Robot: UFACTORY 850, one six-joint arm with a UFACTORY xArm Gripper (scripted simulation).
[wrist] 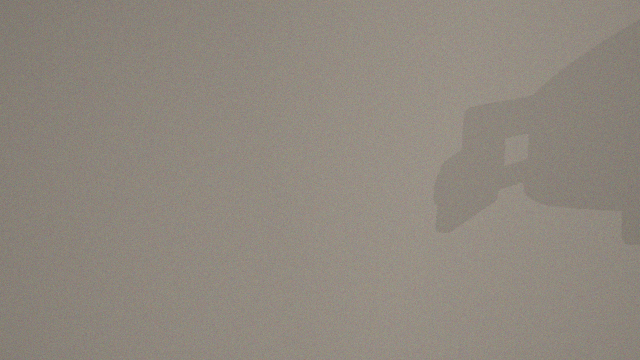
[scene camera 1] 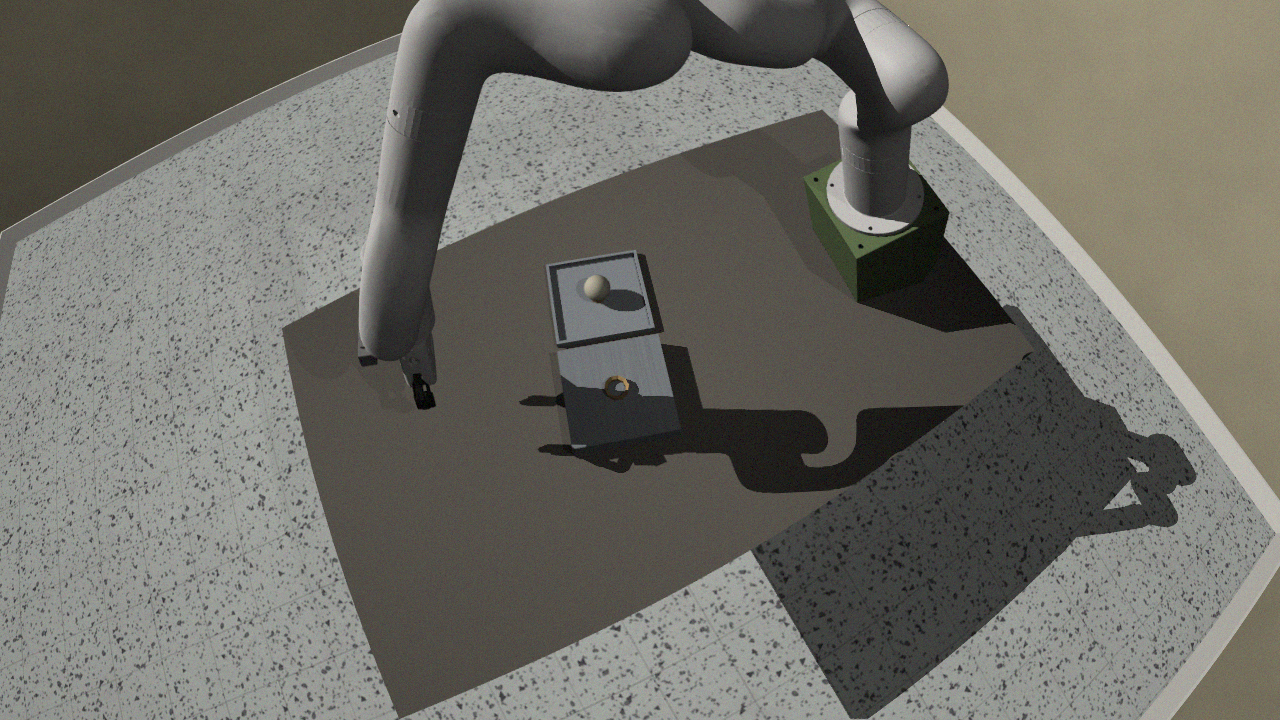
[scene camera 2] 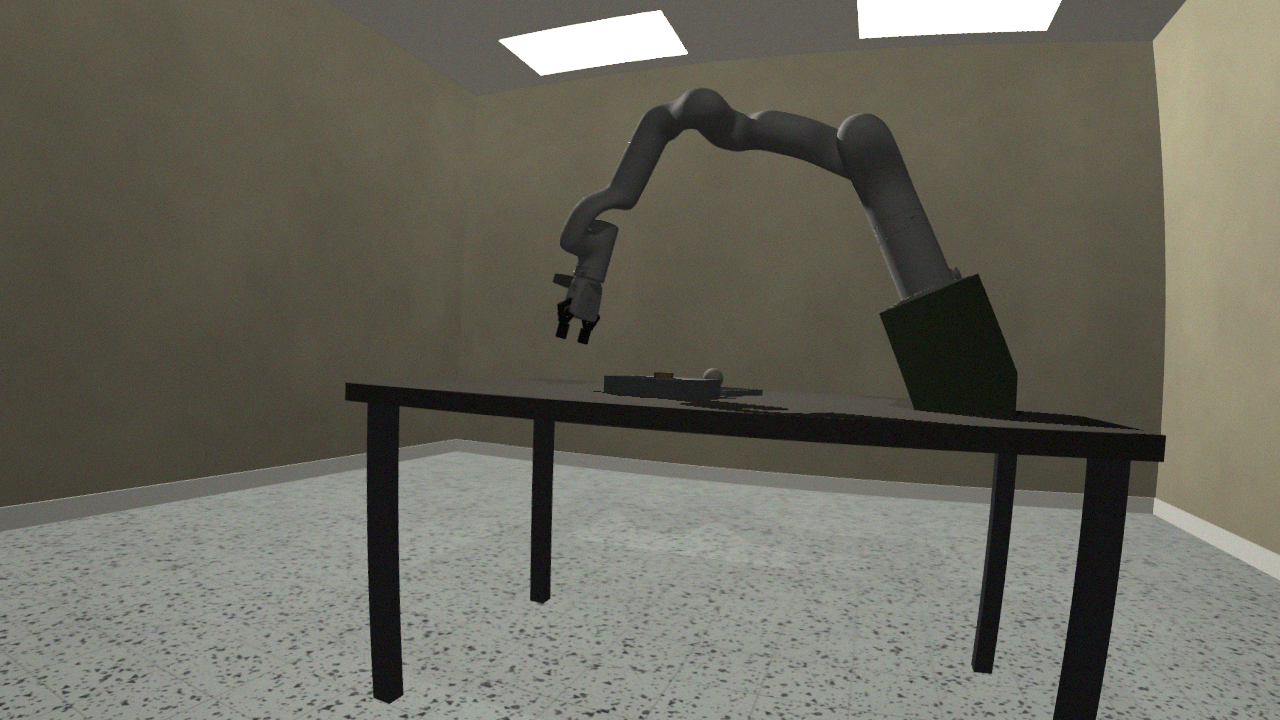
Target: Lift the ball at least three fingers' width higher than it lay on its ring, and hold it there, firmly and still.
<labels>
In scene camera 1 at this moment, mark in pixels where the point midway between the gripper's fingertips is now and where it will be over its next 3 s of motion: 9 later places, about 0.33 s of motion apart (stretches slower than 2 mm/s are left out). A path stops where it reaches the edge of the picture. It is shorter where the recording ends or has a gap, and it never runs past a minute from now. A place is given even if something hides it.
My gripper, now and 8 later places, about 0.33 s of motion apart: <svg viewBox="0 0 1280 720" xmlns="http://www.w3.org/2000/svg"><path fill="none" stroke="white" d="M424 383L477 344L535 302L581 272L594 261L594 265L598 282L597 291L597 292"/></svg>
</labels>
